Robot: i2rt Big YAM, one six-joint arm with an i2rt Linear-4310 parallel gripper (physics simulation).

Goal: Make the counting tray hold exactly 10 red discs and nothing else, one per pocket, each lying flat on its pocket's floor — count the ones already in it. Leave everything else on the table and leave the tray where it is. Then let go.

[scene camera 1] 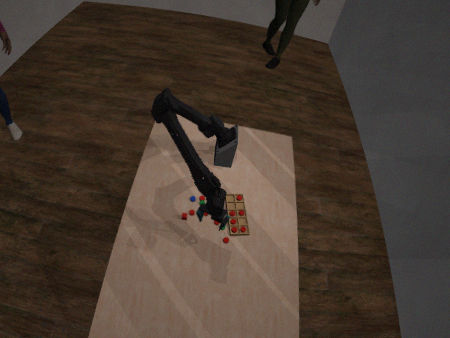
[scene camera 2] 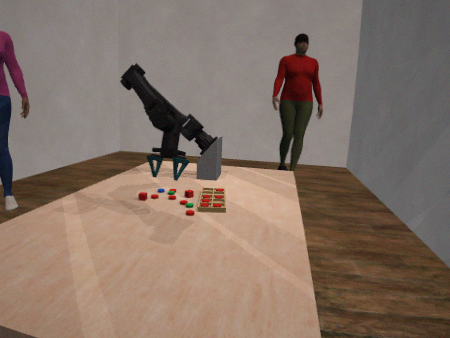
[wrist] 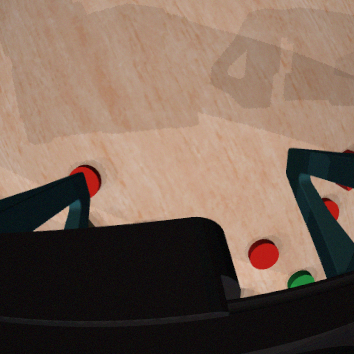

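Observation:
My gripper (scene camera 1: 210, 223) (scene camera 2: 165, 177) (wrist: 188, 172) is open and empty, above the loose pieces left of the counting tray (scene camera 1: 239, 235) (scene camera 2: 212, 210). The tray has two columns of pockets; several hold red discs, including one red disc (scene camera 1: 240, 198) in a far corner. Loose red discs lie on the table: a front one (scene camera 1: 226, 240) (scene camera 2: 190, 213) (wrist: 90, 182), partly behind a finger in the wrist view, a middle one (scene camera 2: 172, 197) (wrist: 263, 254), a left one (scene camera 1: 192, 212) (scene camera 2: 154, 196) (wrist: 330, 210), one near the tray (scene camera 2: 183, 202) and a far one (scene camera 1: 202, 198). The tray does not show in the wrist view.
A green disc (scene camera 2: 189, 205) lies beside the tray, another green disc (scene camera 1: 202, 203) (scene camera 2: 171, 193) (wrist: 300, 280) farther back. A blue disc (scene camera 1: 193, 199) (scene camera 2: 161, 190) is at the back left. Red cubes stand at the left (scene camera 1: 184, 216) (scene camera 2: 143, 196) and near the tray (scene camera 2: 189, 193).

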